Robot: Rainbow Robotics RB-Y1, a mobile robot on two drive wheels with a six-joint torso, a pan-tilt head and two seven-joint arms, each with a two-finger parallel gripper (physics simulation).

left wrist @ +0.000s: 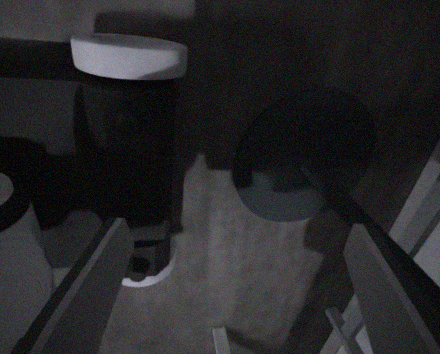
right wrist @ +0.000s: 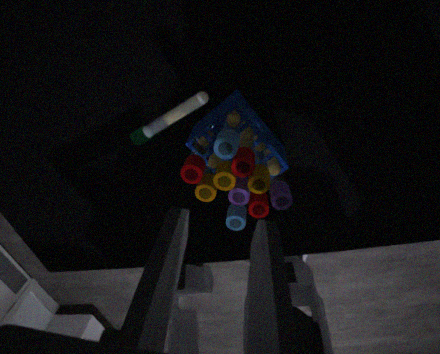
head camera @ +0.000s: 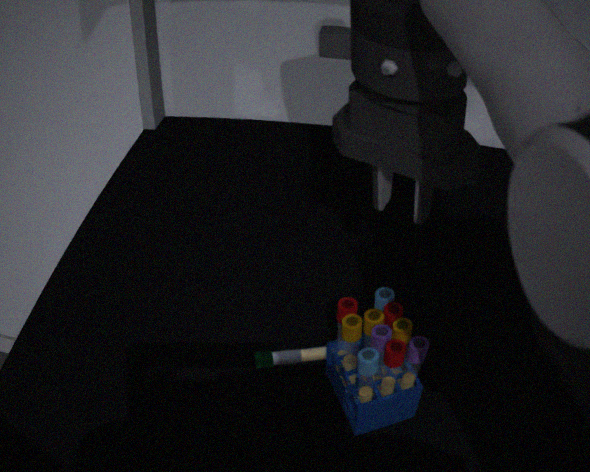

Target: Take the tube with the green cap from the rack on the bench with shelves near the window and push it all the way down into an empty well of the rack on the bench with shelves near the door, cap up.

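Places are measured from the robot's base along level axes (x ahead, y left, z up), in centimetres.
Pixels of known places: left gripper, between the fingertips: (left wrist: 235,235); right gripper, between the fingertips: (right wrist: 221,228) (head camera: 401,210).
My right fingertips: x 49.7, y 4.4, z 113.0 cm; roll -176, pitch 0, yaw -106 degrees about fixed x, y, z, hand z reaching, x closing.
Observation:
Behind a point stands the place of what it marks.
The tube with the green cap (head camera: 290,356) @(y 14.0, x 47.6, z 93.0 cm) (right wrist: 170,116) @(y 12.2, x 49.1, z 93.1 cm) lies on its side on the black bench (head camera: 215,225) @(y 29.6, x 68.3, z 91.5 cm) (right wrist: 325,60) @(y -5.5, x 52.5, z 91.5 cm), beside the blue rack (head camera: 387,407) @(y 2.5, x 41.1, z 95.5 cm) (right wrist: 260,122) @(y 2.0, x 46.9, z 92.9 cm). In the head view its cap points left and its other end is near the rack's left side. The rack holds several upright tubes with red, yellow, purple and light blue caps. My right gripper (head camera: 400,216) @(y 4.4, x 49.7, z 113.0 cm) (right wrist: 221,228) @(y 4.4, x 49.7, z 113.0 cm) is partly open and empty, above the bench and behind the rack in the head view. My left gripper (left wrist: 235,235) @(y 25.9, x 8.0, z 55.4 cm) is wide open and empty, over the floor. A second rack does not show.
A grey post (head camera: 147,75) @(y 49.7, x 90.7, z 102.8 cm) and a pale side panel (head camera: 65,125) @(y 74.5, x 95.7, z 88.1 cm) stand at the bench's left side. A pale back wall (head camera: 225,70) @(y 38.5, x 98.9, z 100.1 cm) rises behind it. In the left wrist view a dark cylinder with a white rim (left wrist: 127,57) and a dark round shape (left wrist: 305,155) @(y 2.8, x 47.0, z 3.1 cm) show.

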